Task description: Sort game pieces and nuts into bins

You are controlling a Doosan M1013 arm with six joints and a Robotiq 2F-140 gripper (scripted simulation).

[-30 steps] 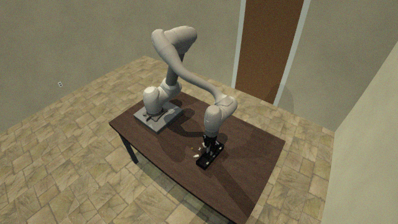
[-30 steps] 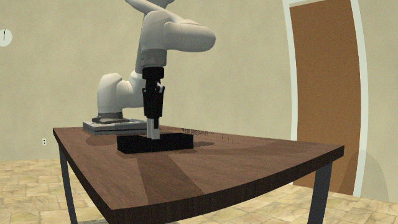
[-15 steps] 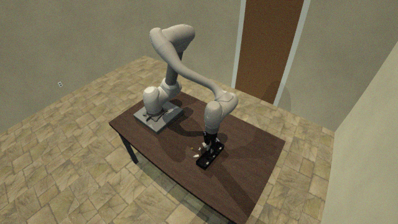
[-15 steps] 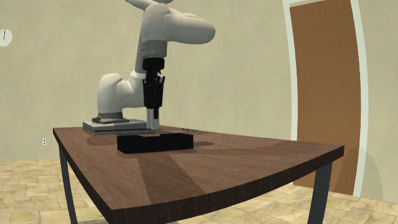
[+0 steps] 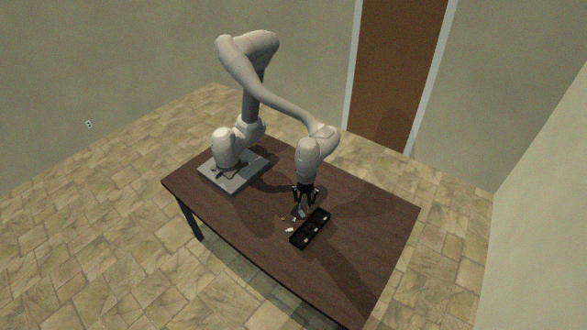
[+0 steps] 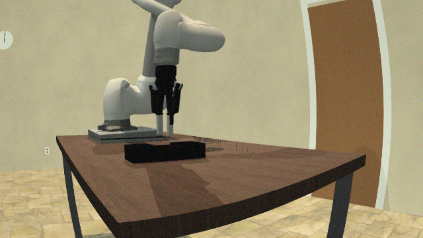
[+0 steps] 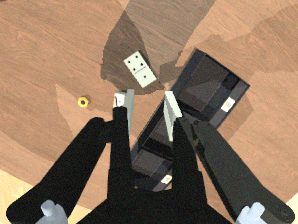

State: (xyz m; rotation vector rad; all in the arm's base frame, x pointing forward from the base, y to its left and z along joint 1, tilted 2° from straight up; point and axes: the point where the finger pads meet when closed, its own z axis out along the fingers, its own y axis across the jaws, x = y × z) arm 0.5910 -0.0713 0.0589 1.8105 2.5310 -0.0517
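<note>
Right now the white domino is 2 cm behind my hand, 2 cm to the left of it and 10 cm below it. The rest, counted from my hand: gold ring-shaped nut 9 cm behind, 6 cm to the right, 10 cm below; black bin 7 cm ahead, 5 cm to the right, 8 cm below; dark piece 6 cm ahead, 5 cm to the right, 9 cm below.
</note>
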